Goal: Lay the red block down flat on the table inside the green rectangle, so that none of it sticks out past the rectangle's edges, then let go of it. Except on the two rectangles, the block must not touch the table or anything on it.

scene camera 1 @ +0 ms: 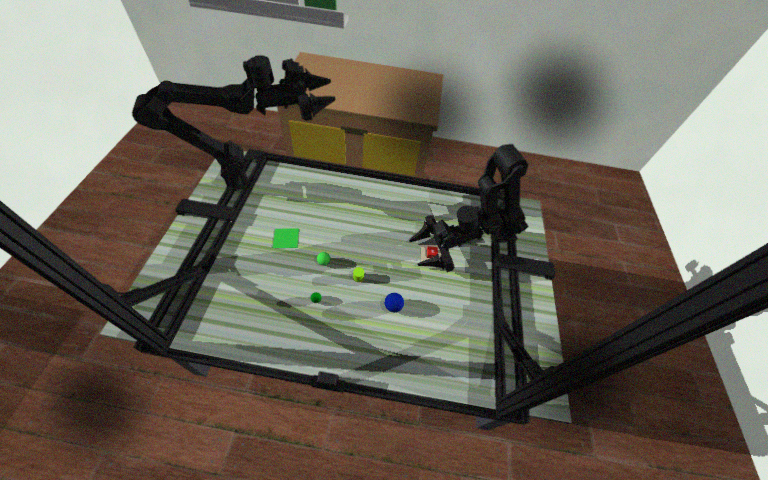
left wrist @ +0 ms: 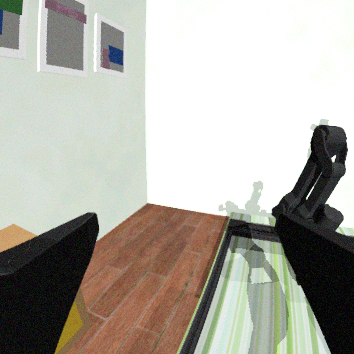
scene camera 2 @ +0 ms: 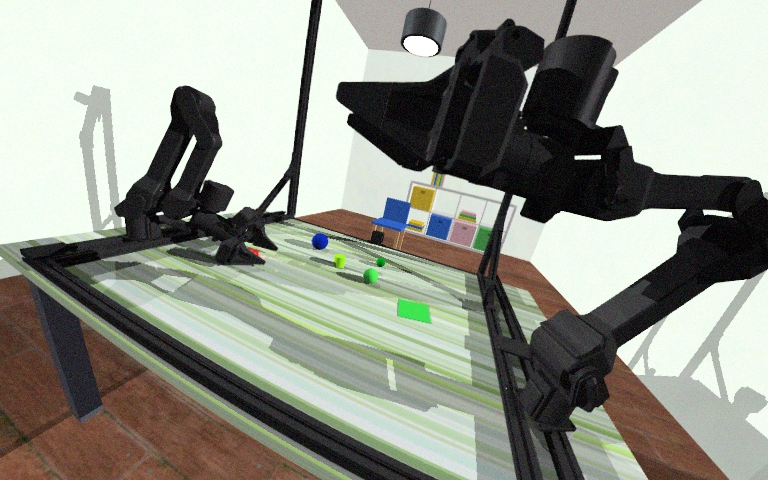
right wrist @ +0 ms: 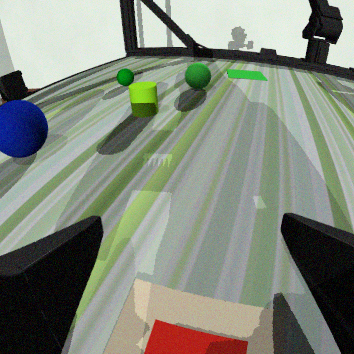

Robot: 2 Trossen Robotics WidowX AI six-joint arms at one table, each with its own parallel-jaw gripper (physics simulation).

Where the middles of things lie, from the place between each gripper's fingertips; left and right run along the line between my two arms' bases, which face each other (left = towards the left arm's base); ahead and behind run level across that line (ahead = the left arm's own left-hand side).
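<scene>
My left hand is 400 mm past the yellow-green cylinder (right wrist: 143,96), 170 mm to the left of it and 330 mm above it. Counted from that same left hand, the tan rectangle (right wrist: 146,301) is 380 mm to the right, 260 mm behind and 340 mm below, while the red block (right wrist: 160,330) sits 380 mm to the right, 270 mm behind and 340 mm below. The blue ball (right wrist: 31,128) is 470 mm behind my left hand, 290 mm to the right and 320 mm below.
My right gripper is 20 mm short of the tan rectangle, 60 mm to the left of it and 20 mm above it. The yellow-green cylinder is 110 mm behind my right hand and 150 mm to the left, and going by its middle, it is nearer to my right gripper than to my left hand. From my right hand I find the red block 20 mm ahead, 60 mm to the right and 10 mm below, and the blue ball 180 mm behind, 30 mm to the left and 10 mm above.
</scene>
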